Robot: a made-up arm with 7 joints. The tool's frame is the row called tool. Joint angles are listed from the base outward.
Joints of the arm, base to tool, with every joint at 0 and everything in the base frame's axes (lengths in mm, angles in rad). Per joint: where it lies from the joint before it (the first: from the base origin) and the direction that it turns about. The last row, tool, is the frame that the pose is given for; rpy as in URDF.
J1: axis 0 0 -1 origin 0.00 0.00 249.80
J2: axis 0 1 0 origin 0.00 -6.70 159.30
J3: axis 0 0 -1 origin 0.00 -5.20 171.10
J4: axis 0 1 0 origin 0.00 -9.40 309.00
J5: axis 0 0 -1 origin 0.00 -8.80 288.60
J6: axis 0 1 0 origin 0.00 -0.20 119.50
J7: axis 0 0 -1 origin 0.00 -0.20 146.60
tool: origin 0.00 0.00 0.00 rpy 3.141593 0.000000 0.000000
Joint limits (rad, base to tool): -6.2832..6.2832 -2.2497..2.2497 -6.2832..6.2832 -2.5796..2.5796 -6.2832..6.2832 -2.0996..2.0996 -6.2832..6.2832
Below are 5 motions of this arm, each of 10 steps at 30 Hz.
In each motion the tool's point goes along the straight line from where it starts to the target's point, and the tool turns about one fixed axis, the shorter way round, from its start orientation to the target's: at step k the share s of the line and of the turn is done. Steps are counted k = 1, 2, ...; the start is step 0. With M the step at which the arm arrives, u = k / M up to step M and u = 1 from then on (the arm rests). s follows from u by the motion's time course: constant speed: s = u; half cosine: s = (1 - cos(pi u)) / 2; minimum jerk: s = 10 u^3 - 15 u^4 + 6 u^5.
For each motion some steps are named. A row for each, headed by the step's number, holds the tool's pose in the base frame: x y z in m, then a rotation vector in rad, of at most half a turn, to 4 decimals.
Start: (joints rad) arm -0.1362 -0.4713 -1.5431 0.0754 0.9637 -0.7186 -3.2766
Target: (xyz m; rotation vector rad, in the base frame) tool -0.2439 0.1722 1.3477 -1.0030 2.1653 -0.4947
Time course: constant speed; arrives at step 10
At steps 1, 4, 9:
1: -0.4752 -0.0685 1.2808 -0.9482 1.8399 -0.0465
4: -0.3981 0.0117 1.3031 -0.9706 1.9534 -0.1898
9: -0.2696 0.1455 1.3403 -0.9988 2.1315 -0.4421

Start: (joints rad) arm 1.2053 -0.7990 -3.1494 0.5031 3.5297 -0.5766 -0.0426
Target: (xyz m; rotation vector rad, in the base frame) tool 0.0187 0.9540 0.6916 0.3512 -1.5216 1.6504
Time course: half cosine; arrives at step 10
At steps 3, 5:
3: -0.2197 0.8557 0.7881 0.8517 -1.2541 1.7174
5: -0.1315 0.8921 0.7524 0.6690 -1.3602 1.7008

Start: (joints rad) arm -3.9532 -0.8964 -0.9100 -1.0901 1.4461 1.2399 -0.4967
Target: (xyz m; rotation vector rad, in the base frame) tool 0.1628 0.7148 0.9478 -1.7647 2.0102 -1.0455
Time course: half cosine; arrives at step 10
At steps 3, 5, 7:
3: 0.1337 0.7378 0.7955 -2.2542 1.6258 -1.2897
5: 0.1445 0.7293 0.8519 -2.0787 1.7842 -1.2032
7: 0.1552 0.7208 0.9083 -1.8962 1.9236 -1.1119

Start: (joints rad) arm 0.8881 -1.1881 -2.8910 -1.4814 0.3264 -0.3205 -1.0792
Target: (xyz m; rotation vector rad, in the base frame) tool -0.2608 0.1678 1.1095 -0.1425 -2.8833 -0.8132
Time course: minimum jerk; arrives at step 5
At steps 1, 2, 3, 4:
1: -0.2699 0.1075 1.0860 -0.2392 -2.8246 -0.9859
2: -0.2674 0.1241 1.0925 -0.2126 -2.8421 -0.9387
3: -0.2639 0.1475 1.1016 -0.1752 -2.8650 -0.8718
4: -0.2614 0.1641 1.1081 -0.1485 -2.8801 -0.8239

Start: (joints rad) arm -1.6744 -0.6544 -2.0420 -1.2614 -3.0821 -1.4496 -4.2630
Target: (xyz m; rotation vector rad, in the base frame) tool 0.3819 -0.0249 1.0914 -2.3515 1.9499 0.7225
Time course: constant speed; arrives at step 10
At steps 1, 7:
1: 0.3549 -0.2469 1.1143 -1.8595 1.7498 0.5170
7: 0.3729 -0.0989 1.0990 -2.1851 1.8890 0.6512

